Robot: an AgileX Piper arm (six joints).
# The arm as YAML. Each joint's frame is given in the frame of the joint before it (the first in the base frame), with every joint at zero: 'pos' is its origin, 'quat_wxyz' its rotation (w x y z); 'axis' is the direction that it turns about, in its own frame. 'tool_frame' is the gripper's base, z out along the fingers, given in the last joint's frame.
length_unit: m
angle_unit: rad
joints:
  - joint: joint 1
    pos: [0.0, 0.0, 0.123]
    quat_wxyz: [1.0, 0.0, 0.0, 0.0]
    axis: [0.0, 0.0, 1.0]
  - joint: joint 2
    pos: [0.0, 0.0, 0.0]
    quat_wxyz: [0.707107, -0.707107, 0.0, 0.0]
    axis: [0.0, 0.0, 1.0]
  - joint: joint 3
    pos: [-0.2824, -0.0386, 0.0]
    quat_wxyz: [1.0, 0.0, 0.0, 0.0]
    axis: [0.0, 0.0, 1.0]
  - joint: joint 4
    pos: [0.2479, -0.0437, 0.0]
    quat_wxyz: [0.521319, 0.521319, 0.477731, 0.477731]
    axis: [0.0, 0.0, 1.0]
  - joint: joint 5
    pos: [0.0, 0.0, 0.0]
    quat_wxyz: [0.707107, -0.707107, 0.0, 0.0]
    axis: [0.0, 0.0, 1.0]
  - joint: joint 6
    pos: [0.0, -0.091, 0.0]
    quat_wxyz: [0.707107, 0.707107, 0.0, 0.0]
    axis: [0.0, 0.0, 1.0]
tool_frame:
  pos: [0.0, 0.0, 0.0]
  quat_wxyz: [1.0, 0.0, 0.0, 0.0]
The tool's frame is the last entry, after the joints.
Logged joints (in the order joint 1, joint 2, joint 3, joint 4, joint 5, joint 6), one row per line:
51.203 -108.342 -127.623 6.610 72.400 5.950
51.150 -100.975 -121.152 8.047 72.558 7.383
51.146 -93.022 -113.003 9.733 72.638 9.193
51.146 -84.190 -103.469 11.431 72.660 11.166
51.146 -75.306 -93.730 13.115 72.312 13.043
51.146 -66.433 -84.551 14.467 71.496 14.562
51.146 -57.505 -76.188 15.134 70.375 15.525
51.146 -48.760 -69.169 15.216 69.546 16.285
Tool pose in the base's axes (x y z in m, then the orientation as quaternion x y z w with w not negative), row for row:
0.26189 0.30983 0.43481 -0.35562 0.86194 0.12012 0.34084
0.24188 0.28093 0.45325 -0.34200 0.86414 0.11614 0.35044
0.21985 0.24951 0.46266 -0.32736 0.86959 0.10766 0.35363
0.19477 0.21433 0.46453 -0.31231 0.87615 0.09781 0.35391
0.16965 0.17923 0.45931 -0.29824 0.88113 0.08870 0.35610
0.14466 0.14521 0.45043 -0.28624 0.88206 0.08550 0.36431
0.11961 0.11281 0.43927 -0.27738 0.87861 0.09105 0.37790
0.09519 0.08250 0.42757 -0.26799 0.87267 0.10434 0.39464
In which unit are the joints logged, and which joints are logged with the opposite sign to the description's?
The joints are logged in degrees. Opposite sign: joint 2, joint 4.
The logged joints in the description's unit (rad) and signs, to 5 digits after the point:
0.89366 1.89092 -2.22744 -0.11537 1.26362 0.10385
0.89274 1.76235 -2.11450 -0.14045 1.26638 0.12886
0.89267 1.62354 -1.97227 -0.16987 1.26777 0.16045
0.89267 1.46939 -1.80587 -0.19951 1.26816 0.19488
0.89267 1.31434 -1.63590 -0.22890 1.26208 0.22764
0.89267 1.15947 -1.47569 -0.25250 1.24784 0.25415
0.89267 1.00365 -1.32973 -0.26414 1.22828 0.27096
0.89267 0.85102 -1.20723 -0.26557 1.21381 0.28423

